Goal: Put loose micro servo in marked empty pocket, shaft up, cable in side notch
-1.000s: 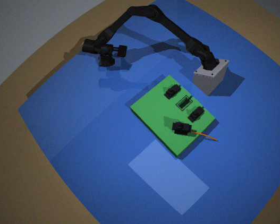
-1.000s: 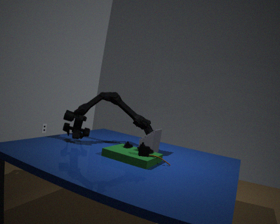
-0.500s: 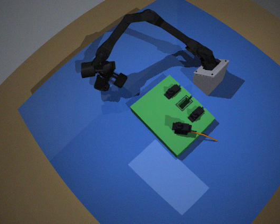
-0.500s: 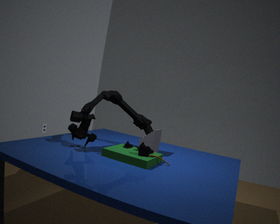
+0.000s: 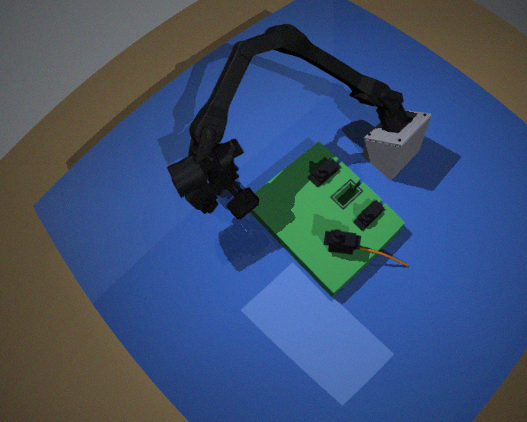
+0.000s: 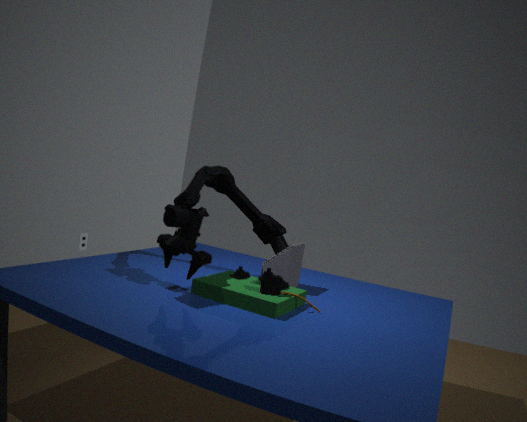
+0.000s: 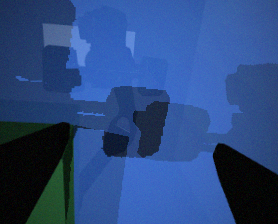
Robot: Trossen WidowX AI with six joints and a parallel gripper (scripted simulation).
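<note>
My gripper tip is now 200 mm to the right of the green deck, 100 mm past it and 30 mm above it.
</note>
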